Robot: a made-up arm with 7 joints. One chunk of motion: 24 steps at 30 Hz.
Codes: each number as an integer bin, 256 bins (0 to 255) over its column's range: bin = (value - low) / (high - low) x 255, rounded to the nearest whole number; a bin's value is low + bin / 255 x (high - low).
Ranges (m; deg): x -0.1..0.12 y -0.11..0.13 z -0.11..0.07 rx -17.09..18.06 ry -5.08..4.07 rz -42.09..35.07
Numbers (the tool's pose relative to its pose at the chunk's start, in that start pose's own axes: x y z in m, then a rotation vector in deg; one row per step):
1: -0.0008 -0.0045 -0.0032 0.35 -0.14 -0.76
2: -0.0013 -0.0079 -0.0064 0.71 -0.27 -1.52
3: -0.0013 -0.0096 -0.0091 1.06 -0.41 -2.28
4: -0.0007 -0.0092 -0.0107 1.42 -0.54 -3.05
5: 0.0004 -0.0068 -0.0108 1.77 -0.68 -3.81
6: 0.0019 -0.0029 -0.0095 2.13 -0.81 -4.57
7: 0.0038 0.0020 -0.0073 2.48 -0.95 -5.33
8: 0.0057 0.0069 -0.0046 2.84 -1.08 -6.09
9: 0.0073 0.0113 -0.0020 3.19 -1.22 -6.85
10: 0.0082 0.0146 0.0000 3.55 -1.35 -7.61
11: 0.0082 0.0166 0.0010 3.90 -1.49 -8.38
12: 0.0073 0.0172 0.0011 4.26 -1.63 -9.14
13: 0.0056 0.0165 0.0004 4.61 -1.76 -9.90
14: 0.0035 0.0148 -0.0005 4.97 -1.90 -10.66
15: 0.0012 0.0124 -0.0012 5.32 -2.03 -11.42
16: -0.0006 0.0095 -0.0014 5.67 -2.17 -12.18
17: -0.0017 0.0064 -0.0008 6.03 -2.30 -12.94
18: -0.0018 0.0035 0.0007 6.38 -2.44 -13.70
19: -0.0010 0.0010 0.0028 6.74 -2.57 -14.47
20: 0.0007 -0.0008 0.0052 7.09 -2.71 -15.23
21: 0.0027 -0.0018 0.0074 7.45 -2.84 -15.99
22: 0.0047 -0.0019 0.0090 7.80 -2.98 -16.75
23: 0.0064 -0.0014 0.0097 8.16 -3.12 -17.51
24: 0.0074 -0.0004 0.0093 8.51 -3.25 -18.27
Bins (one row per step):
1: 115 112 151 127 138 137
2: 114 108 147 129 134 134
3: 114 107 143 132 130 132
4: 115 107 141 134 127 129
5: 116 110 141 137 123 127
6: 118 114 142 139 119 124
7: 120 119 145 142 115 121
8: 123 124 149 145 111 119
9: 124 129 153 147 108 116
10: 125 132 156 150 104 114
11: 125 135 157 152 100 111
12: 124 135 157 155 96 109
13: 122 134 156 157 93 106
14: 120 133 155 160 89 104
15: 117 130 154 163 85 101
16: 115 127 154 165 81 99
17: 114 124 155 168 77 96
18: 114 121 157 170 74 94
19: 115 118 160 173 70 91
20: 117 116 163 175 66 89
21: 119 115 166 178 62 86
22: 121 115 169 181 59 84
23: 123 115 170 183 55 81
24: 124 116 169 186 51 79

